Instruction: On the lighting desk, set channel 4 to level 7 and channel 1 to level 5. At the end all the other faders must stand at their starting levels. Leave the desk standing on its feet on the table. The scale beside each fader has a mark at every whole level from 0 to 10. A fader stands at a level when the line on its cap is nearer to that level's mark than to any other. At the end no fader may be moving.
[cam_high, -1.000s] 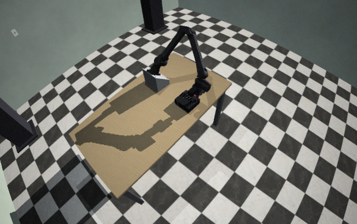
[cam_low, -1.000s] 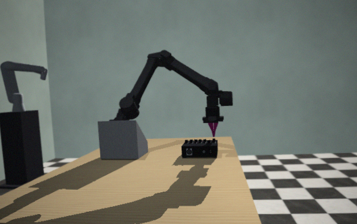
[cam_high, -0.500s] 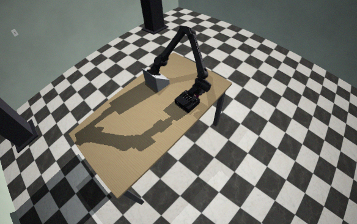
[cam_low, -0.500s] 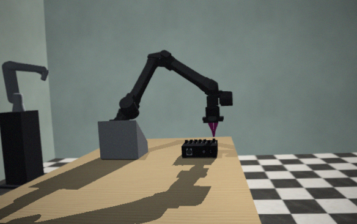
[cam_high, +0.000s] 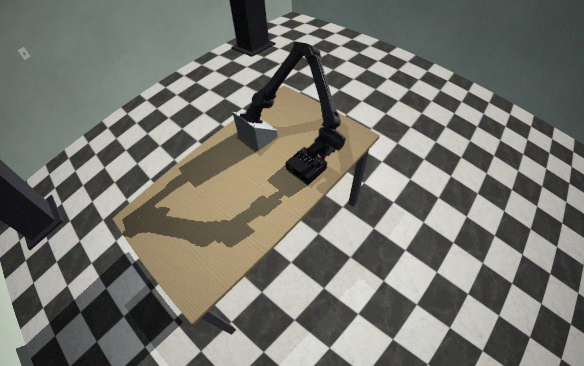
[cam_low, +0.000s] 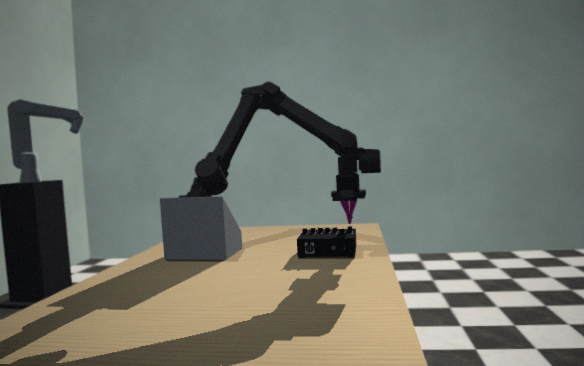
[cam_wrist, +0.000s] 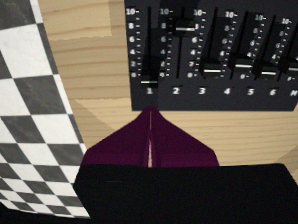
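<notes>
Right now my hand is 20 mm to the left of the channel 1 fader cap and 20 mm above it. Round my hand: channel 4 fader cap: 70 mm behind, 40 mm to the right, 20 mm below; channel 2 fader cap: 20 mm behind, 60 mm to the right, 20 mm below; channel 3 fader cap: 40 mm behind, 30 mm to the right, 20 mm below.
</notes>
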